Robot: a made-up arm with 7 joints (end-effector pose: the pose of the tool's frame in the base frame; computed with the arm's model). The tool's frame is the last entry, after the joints. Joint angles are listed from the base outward.
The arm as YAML. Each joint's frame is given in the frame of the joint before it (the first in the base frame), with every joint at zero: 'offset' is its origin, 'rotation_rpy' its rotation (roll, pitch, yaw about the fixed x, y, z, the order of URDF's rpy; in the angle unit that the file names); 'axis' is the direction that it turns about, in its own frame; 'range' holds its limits. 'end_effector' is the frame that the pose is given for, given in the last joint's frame.
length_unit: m
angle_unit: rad
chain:
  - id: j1
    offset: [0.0, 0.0, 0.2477]
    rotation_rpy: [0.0, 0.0, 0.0]
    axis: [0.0, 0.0, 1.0]
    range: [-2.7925, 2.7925]
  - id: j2
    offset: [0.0, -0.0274, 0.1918]
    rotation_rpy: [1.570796, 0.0, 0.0]
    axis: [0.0, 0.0, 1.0]
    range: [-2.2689, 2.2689]
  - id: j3
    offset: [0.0, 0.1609, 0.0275]
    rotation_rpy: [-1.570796, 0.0, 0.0]
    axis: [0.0, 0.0, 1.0]
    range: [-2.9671, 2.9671]
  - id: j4
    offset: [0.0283, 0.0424, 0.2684]
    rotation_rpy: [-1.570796, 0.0, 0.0]
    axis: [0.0, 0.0, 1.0]
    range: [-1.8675, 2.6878]
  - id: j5
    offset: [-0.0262, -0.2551, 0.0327]
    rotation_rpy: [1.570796, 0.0, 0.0]
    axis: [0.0, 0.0, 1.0]
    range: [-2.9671, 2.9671]
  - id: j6
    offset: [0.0, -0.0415, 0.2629]
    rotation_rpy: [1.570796, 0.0, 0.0]
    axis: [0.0, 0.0, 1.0]
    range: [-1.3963, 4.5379]
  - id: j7
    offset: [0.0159, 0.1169, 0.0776]
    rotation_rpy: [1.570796, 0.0, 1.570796]
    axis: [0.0, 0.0, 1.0]
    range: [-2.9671, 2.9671]
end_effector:
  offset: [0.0, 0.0, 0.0]
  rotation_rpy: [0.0, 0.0, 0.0]
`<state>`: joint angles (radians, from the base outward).
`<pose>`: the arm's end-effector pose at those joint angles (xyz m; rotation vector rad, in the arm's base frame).
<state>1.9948 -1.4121 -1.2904 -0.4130 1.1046 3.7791 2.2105</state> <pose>-0.3540 0.7727 0.5167 1.0008 -0.2067 1.4101</pose>
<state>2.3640 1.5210 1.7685 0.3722 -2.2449 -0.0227 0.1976</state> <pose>0.7285 -0.7917 0.3336 -0.3818 0.3054 -0.9154</pose>
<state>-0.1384 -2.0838 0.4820 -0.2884 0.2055 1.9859 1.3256</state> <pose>0.7942 -0.3259 0.1584 -0.5528 1.5548 -1.3603</pose>
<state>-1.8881 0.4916 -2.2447 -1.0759 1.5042 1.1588 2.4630</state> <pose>0.3412 0.0445 1.2447 0.4952 -0.7447 2.4925</pose>
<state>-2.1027 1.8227 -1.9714 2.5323 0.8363 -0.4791 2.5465</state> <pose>-0.3700 0.0440 0.4041 -0.0160 0.5319 -0.0437</pose>
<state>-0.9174 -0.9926 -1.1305 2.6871 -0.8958 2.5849 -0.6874</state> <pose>-0.1559 -0.3884 0.3289 2.6703 -0.0320 -0.1456</pose>
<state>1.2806 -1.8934 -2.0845 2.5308 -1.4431 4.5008 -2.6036</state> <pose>0.4231 0.0659 0.6359 -1.8929 1.6694 0.8978</pose>
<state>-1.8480 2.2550 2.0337 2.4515 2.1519 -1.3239 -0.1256</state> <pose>0.0924 -0.2608 0.1409 -1.9000 1.3629 1.1717</pose>
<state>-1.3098 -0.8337 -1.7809 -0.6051 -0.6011 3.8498 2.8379</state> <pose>0.3312 -0.4818 0.9493 -2.7712 0.1716 0.0915</pose>
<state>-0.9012 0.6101 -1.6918 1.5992 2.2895 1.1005 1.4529</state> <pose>-0.6234 -0.2915 0.6771 1.2421 -0.3096 -1.0825</pose>
